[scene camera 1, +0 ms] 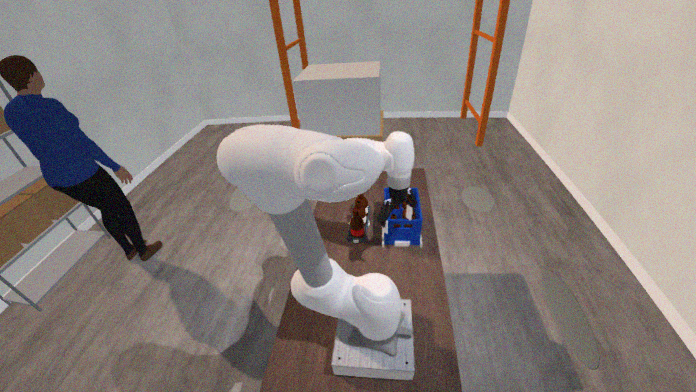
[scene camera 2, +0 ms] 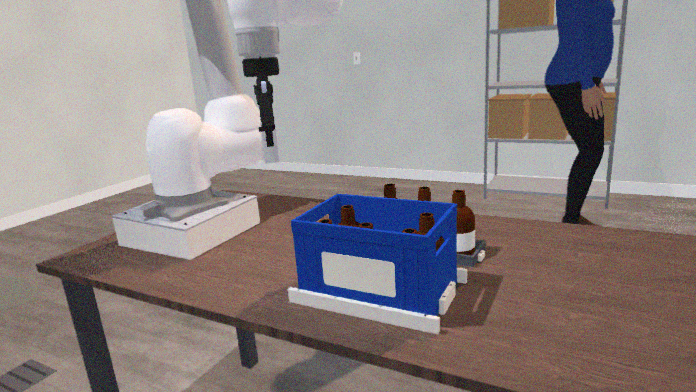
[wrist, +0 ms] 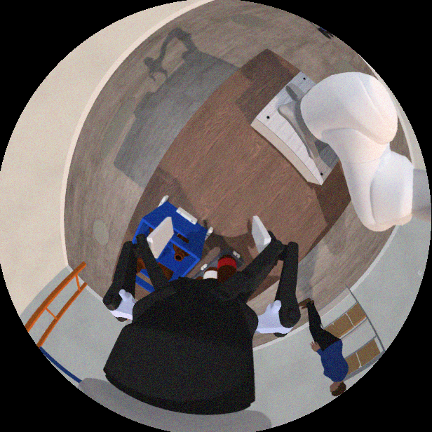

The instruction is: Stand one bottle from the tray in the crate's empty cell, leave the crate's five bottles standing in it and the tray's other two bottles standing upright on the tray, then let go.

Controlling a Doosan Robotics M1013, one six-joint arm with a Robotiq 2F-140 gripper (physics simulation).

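Where they show: gripper, fingertip midpoint: (scene camera 1: 397,225) (scene camera 2: 270,156); arm's base, link origin: (scene camera 1: 377,328) (scene camera 2: 186,206).
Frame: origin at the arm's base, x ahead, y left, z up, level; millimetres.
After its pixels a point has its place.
Observation:
The blue crate (scene camera 1: 411,234) {x 542, y -47, z -12 mm} (scene camera 2: 415,280) {x 796, y -39, z 3 mm} (wrist: 198,235) stands upright on the table. Brown bottle necks, one (scene camera 2: 347,215) {x 579, y 42, z 60 mm} at its left, show inside; fingers partly hide the inside in the wrist view, and I cannot tell which cell is empty. Three brown bottles stand upright on the small dark tray (scene camera 2: 467,259) {x 761, y 230, z -72 mm} beside the crate: one with a white label (scene camera 2: 465,225) {x 747, y 248, z 1 mm}, two others (scene camera 2: 390,191) {x 555, y 234, z 59 mm} (scene camera 2: 424,193) {x 642, y 248, z 62 mm} partly hidden behind the crate. A red-labelled bottle (scene camera 1: 357,228) {x 512, y 233, z -5 mm} (wrist: 227,263) shows at the tray's near end. My gripper (scene camera 2: 270,145) {x 392, y 7, z 179 mm} (wrist: 211,224) is open and empty, pointing down, well above the table.
White strips (scene camera 2: 360,309) {x 695, y -73, z -70 mm} lie along the crate's foot. The robot's white base (scene camera 1: 372,367) {x -146, y -20, z 2 mm} (scene camera 2: 150,237) {x 24, y -131, z -45 mm} (wrist: 285,142) stands on the table (scene camera 1: 310,320) {x -1, y 293, z -89 mm}. A person in blue (scene camera 1: 55,140) (scene camera 2: 582,45) and a shelf unit (scene camera 2: 486,115) are beyond the table. A large pale box (scene camera 1: 337,105) stands behind.

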